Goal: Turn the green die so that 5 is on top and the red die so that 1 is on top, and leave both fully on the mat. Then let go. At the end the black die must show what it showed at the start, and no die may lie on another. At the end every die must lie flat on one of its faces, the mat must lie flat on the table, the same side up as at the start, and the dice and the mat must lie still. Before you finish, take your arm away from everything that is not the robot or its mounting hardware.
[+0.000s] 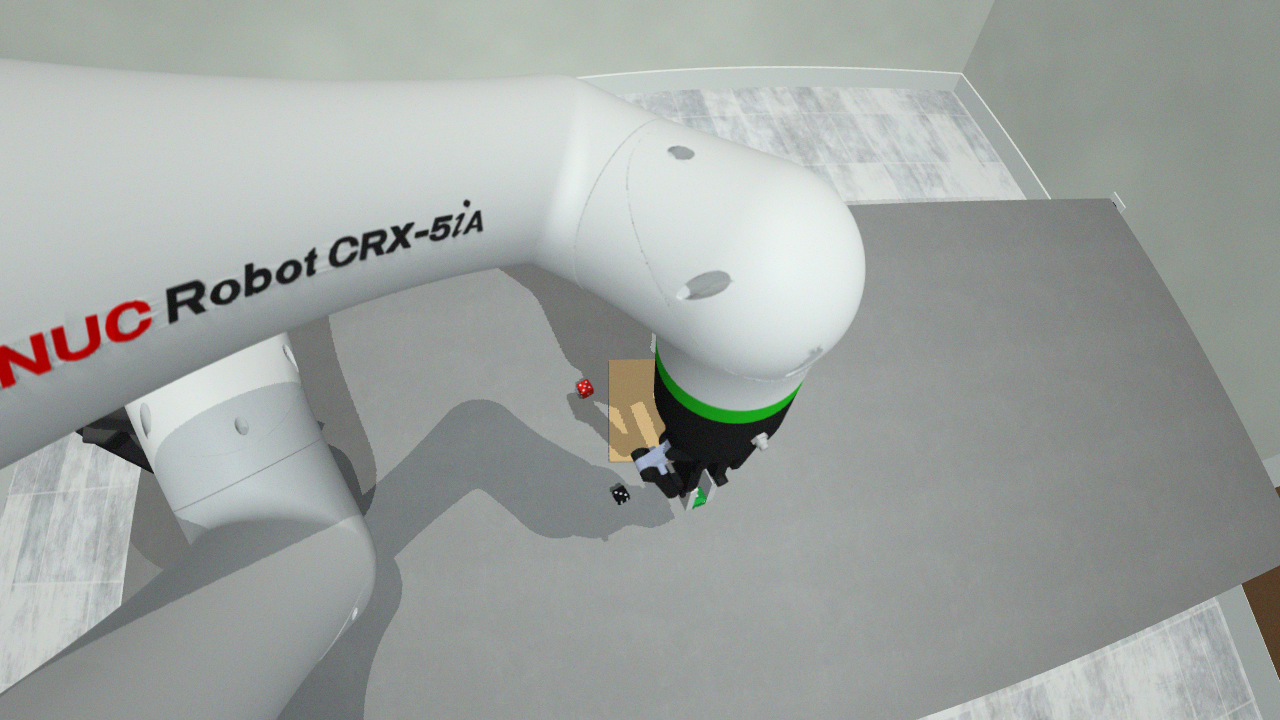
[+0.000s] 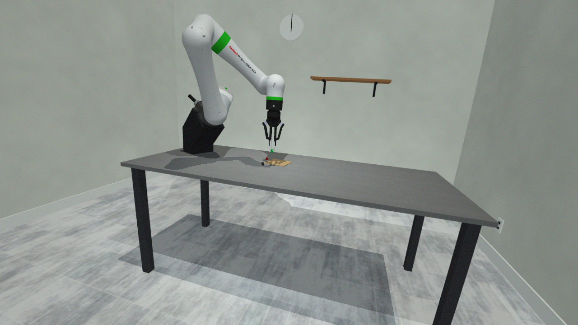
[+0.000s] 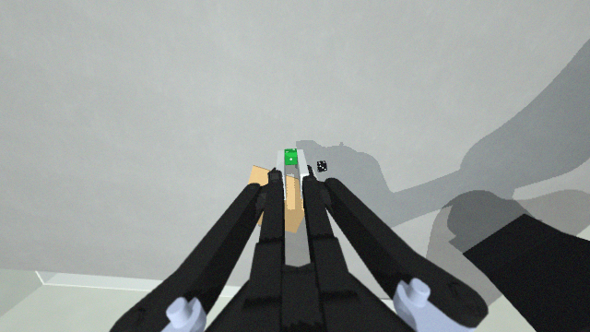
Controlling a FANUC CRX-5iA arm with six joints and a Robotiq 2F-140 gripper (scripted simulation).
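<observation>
Now: hand 10 mm to the left of the green die and 30 mm above it. The rest, counted from my hand: red die 70 mm behind, 190 mm to the left, 130 mm below; tan mat 20 mm ahead, 140 mm to the left, 130 mm below; black die 70 mm behind, 40 mm to the left, 130 mm below.
</observation>
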